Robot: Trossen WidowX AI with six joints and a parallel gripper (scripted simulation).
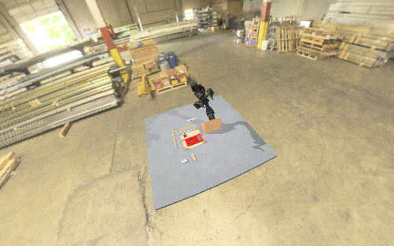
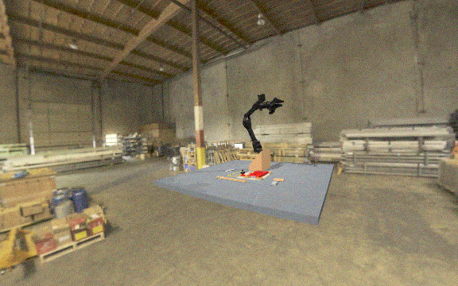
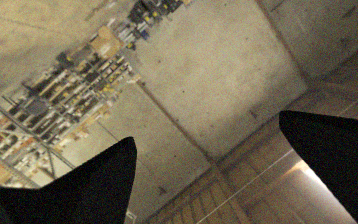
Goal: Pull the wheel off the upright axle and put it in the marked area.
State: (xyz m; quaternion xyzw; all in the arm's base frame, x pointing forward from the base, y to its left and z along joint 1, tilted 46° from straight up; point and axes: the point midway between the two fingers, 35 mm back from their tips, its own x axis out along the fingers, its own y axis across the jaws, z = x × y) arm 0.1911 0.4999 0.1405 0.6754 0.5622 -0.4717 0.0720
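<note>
The wheel is 580 mm below my gripper tip, 320 mm to the right of it and 200 mm ahead of it. Also, from my gripper tip: long wooden strip 620 mm below, 360 mm to the right, 330 mm ahead.
</note>
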